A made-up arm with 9 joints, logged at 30 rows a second.
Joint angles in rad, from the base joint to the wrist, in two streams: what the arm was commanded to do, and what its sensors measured. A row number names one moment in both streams.
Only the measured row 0 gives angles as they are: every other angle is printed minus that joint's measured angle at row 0.
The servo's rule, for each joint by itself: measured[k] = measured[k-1] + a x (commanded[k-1-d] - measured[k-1]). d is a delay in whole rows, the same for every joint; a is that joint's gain. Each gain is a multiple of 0.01, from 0.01 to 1. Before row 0 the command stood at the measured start. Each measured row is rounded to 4 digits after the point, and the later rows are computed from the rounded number. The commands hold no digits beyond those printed.
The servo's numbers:
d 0
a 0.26 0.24 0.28 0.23 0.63 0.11 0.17 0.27 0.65
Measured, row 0:
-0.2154 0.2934 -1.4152 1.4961 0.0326 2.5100 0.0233 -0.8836 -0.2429
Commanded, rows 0 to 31:
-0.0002 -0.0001 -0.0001 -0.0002 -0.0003 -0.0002 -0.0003 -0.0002 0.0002
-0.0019 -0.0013 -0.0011 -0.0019 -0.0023 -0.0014 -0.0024 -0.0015 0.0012
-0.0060 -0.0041 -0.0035 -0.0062 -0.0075 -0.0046 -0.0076 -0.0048 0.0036
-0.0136 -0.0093 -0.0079 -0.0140 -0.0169 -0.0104 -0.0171 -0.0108 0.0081
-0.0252 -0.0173 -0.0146 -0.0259 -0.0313 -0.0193 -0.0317 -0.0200 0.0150
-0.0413 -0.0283 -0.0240 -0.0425 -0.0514 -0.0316 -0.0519 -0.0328 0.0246
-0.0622 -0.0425 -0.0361 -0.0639 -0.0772 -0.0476 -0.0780 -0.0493 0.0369
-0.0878 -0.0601 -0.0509 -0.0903 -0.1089 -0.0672 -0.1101 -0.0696 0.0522
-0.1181 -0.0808 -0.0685 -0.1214 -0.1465 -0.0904 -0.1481 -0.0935 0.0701
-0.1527 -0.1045 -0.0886 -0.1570 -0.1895 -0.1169 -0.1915 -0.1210 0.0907
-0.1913 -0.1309 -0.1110 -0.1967 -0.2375 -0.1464 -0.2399 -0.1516 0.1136
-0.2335 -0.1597 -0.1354 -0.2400 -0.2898 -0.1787 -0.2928 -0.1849 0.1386
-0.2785 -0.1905 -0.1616 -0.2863 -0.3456 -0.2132 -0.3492 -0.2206 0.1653
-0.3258 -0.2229 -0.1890 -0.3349 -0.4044 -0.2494 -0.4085 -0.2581 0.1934
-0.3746 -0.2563 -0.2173 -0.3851 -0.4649 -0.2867 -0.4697 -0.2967 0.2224
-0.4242 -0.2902 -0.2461 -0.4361 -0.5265 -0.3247 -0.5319 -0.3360 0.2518
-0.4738 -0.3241 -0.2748 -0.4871 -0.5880 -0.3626 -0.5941 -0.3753 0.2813
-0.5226 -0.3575 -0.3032 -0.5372 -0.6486 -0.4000 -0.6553 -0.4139 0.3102
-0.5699 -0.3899 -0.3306 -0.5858 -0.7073 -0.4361 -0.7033 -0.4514 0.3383
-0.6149 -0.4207 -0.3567 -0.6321 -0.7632 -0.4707 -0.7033 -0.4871 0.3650
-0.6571 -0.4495 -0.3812 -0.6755 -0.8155 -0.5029 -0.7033 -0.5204 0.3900
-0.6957 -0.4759 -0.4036 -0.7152 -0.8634 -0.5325 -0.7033 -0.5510 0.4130
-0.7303 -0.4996 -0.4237 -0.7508 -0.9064 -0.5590 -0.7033 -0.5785 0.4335
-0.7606 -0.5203 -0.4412 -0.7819 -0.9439 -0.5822 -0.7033 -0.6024 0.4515
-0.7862 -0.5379 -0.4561 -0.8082 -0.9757 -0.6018 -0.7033 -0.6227 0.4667
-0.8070 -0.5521 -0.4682 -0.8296 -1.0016 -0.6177 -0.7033 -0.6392 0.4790
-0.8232 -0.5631 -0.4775 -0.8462 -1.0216 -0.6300 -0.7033 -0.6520 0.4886
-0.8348 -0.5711 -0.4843 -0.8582 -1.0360 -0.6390 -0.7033 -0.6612 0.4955
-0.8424 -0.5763 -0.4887 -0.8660 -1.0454 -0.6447 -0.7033 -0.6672 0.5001
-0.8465 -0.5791 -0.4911 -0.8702 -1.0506 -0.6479 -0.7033 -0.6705 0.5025
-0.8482 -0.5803 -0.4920 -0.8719 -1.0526 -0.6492 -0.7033 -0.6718 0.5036
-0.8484 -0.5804 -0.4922 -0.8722 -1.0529 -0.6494 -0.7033 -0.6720 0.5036
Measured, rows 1 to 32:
-0.0001 0.0000 0.0000 0.0000 -0.0002 0.0000 -0.0001 -0.0001 0.0001
-0.0006 -0.0003 -0.0003 -0.0004 -0.0015 -0.0002 -0.0005 -0.0005 0.0008
-0.0020 -0.0012 -0.0012 -0.0017 -0.0053 -0.0007 -0.0017 -0.0017 0.0026
-0.0050 -0.0031 -0.0031 -0.0045 -0.0126 -0.0018 -0.0043 -0.0042 0.0062
-0.0103 -0.0065 -0.0063 -0.0094 -0.0244 -0.0037 -0.0090 -0.0085 0.0119
-0.0184 -0.0117 -0.0113 -0.0170 -0.0414 -0.0068 -0.0163 -0.0151 0.0202
-0.0298 -0.0191 -0.0182 -0.0278 -0.0640 -0.0113 -0.0268 -0.0243 0.0311
-0.0449 -0.0289 -0.0274 -0.0422 -0.0923 -0.0174 -0.0410 -0.0365 0.0448
-0.0639 -0.0414 -0.0389 -0.0604 -0.1264 -0.0254 -0.0592 -0.0519 0.0612
-0.0870 -0.0565 -0.0528 -0.0826 -0.1662 -0.0355 -0.0817 -0.0706 0.0804
-0.1141 -0.0744 -0.0691 -0.1088 -0.2111 -0.0477 -0.1086 -0.0925 0.1020
-0.1451 -0.0949 -0.0877 -0.1390 -0.2607 -0.0621 -0.1399 -0.1174 0.1258
-0.1798 -0.1178 -0.1084 -0.1729 -0.3142 -0.0787 -0.1755 -0.1453 0.1515
-0.2178 -0.1430 -0.1310 -0.2102 -0.3710 -0.0975 -0.2151 -0.1758 0.1787
-0.2586 -0.1702 -0.1552 -0.2504 -0.4302 -0.1183 -0.2584 -0.2084 0.2071
-0.3017 -0.1990 -0.1807 -0.2931 -0.4909 -0.1410 -0.3049 -0.2429 0.2362
-0.3464 -0.2290 -0.2070 -0.3377 -0.5521 -0.1654 -0.3541 -0.2786 0.2655
-0.3922 -0.2598 -0.2339 -0.3836 -0.6129 -0.1912 -0.4053 -0.3151 0.2946
-0.4384 -0.2910 -0.2610 -0.4301 -0.6724 -0.2181 -0.4560 -0.3519 0.3230
-0.4843 -0.3221 -0.2878 -0.4766 -0.7296 -0.2459 -0.4980 -0.3884 0.3503
-0.5292 -0.3527 -0.3140 -0.5223 -0.7837 -0.2742 -0.5329 -0.4240 0.3761
-0.5725 -0.3823 -0.3391 -0.5667 -0.8339 -0.3026 -0.5619 -0.4583 0.4001
-0.6135 -0.4105 -0.3628 -0.6090 -0.8796 -0.3308 -0.5859 -0.4908 0.4218
-0.6517 -0.4369 -0.3848 -0.6488 -0.9201 -0.3585 -0.6059 -0.5209 0.4411
-0.6867 -0.4611 -0.4048 -0.6855 -0.9551 -0.3853 -0.6225 -0.5484 0.4577
-0.7180 -0.4829 -0.4226 -0.7186 -0.9844 -0.4109 -0.6362 -0.5729 0.4715
-0.7454 -0.5021 -0.4380 -0.7479 -1.0078 -0.4350 -0.6476 -0.5943 0.4826
-0.7686 -0.5187 -0.4510 -0.7733 -1.0256 -0.4574 -0.6571 -0.6124 0.4910
-0.7878 -0.5325 -0.4616 -0.7946 -1.0381 -0.4780 -0.6650 -0.6272 0.4969
-0.8031 -0.5437 -0.4699 -0.8120 -1.0460 -0.4967 -0.6715 -0.6389 0.5005
-0.8148 -0.5525 -0.4761 -0.8258 -1.0502 -0.5135 -0.6769 -0.6478 0.5025
-0.8235 -0.5592 -0.4806 -0.8365 -1.0519 -0.5284 -0.6814 -0.6543 0.5032

